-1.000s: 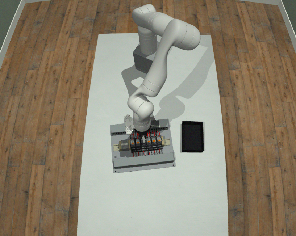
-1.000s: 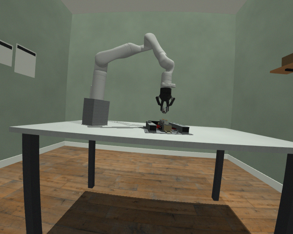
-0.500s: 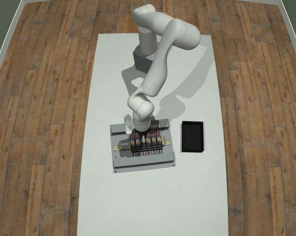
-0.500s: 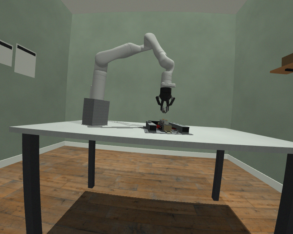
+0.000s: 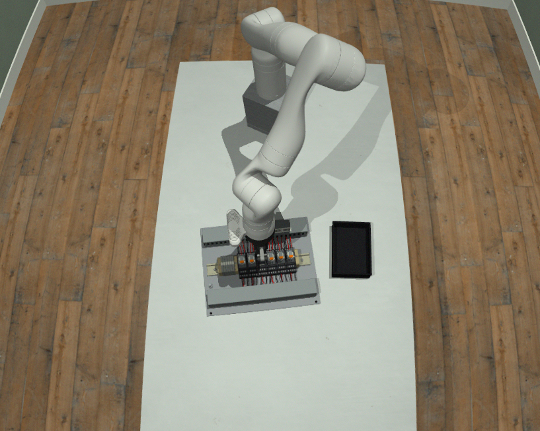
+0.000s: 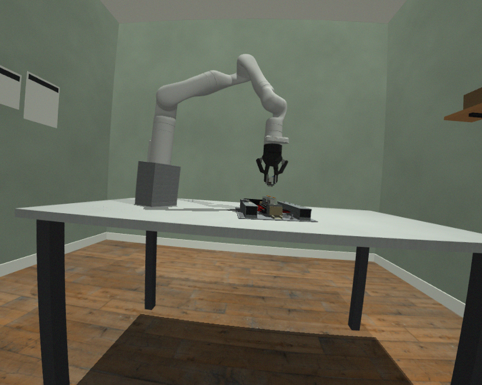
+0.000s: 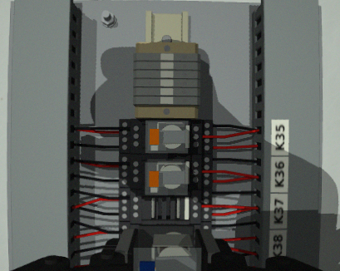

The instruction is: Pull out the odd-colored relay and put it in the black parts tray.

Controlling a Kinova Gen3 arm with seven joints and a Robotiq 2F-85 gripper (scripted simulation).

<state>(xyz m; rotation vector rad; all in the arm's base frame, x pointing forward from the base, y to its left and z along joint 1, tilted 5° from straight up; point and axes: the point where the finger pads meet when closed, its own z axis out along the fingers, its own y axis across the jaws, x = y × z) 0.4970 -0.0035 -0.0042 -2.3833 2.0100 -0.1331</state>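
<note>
Now: the black parts tray 26 cm to the left of my hand, 12 cm below it and 5 cm behind it. Round my hand: blue-button relay 1 cm below; grey relay panel 12 cm below, 1 cm to the right.
</note>
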